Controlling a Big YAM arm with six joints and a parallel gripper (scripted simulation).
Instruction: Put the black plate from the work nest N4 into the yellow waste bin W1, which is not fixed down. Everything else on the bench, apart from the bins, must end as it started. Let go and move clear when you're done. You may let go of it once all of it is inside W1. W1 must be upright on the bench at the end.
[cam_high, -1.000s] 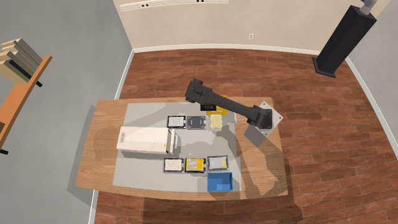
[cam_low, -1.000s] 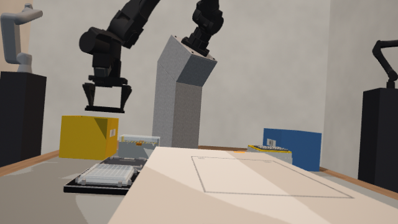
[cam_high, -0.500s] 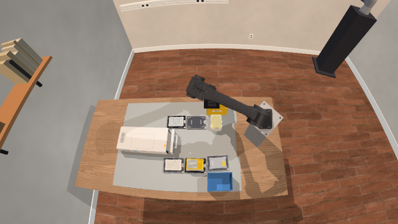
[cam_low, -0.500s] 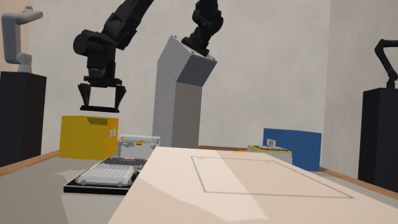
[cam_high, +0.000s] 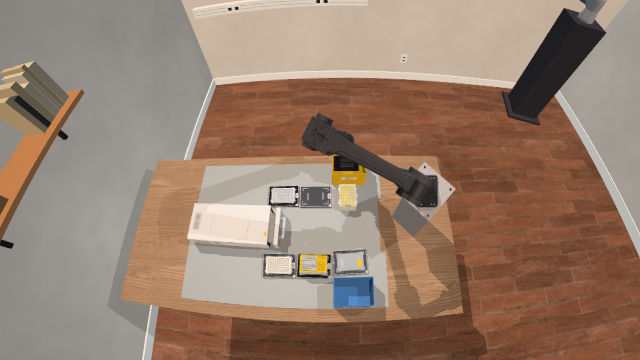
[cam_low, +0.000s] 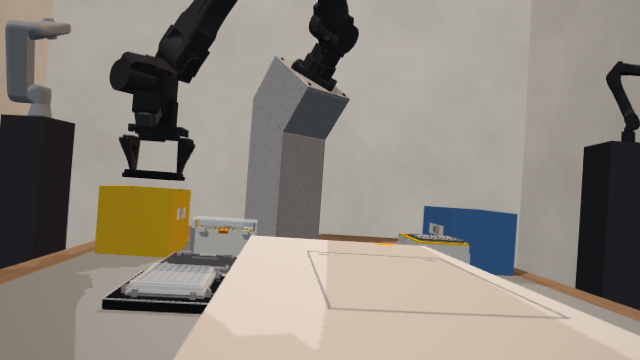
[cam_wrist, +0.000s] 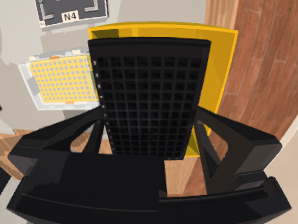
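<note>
Right now the yellow waste bin is 10 mm behind my hand, 20 mm to the right of it and 110 mm below it. The rest, counted from my hand: black plate right at my hand; then grey work nest 130 mm ahead, 160 mm to the left, 140 mm below; then clear plate 300 mm ahead, 190 mm to the left, 130 mm below.
</note>
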